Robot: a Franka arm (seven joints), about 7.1 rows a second.
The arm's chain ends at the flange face. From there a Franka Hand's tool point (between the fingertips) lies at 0.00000 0.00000 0.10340 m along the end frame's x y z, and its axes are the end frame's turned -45 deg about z.
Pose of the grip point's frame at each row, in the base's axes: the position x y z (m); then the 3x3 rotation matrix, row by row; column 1 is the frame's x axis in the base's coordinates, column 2 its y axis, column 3 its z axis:
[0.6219, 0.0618, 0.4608], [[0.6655, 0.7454, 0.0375], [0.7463, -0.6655, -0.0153], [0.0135, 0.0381, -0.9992]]
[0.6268, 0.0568, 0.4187], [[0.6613, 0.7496, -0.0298], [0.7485, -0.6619, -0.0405], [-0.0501, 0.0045, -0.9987]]
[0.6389, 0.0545, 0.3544], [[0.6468, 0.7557, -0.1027], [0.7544, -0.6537, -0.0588], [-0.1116, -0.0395, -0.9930]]
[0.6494, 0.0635, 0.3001], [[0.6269, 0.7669, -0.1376], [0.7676, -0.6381, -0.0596], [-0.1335, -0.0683, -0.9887]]
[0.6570, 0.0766, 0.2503], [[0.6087, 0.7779, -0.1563], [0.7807, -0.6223, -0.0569], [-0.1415, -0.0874, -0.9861]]
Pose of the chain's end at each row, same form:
[0.6180, 0.0634, 0.5641], [[0.9977, 0.0565, 0.0375], [0.0571, -0.9983, -0.0153], [0.0365, 0.0174, -0.9992]]
[0.6299, 0.0610, 0.5220], [[0.9977, 0.0624, -0.0298], [0.0612, -0.9973, -0.0405], [-0.0322, 0.0386, -0.9987]]
[0.6495, 0.0606, 0.4571], [[0.9917, 0.0770, -0.1027], [0.0712, -0.9957, -0.0588], [-0.1068, 0.0510, -0.9930]]
[0.6636, 0.0697, 0.4023], [[0.9856, 0.0990, -0.1376], [0.0916, -0.9940, -0.0596], [-0.1427, 0.0461, -0.9887]]
[0.6732, 0.0825, 0.3523], [[0.9805, 0.1196, -0.1563], [0.1120, -0.9921, -0.0569], [-0.1619, 0.0383, -0.9861]]

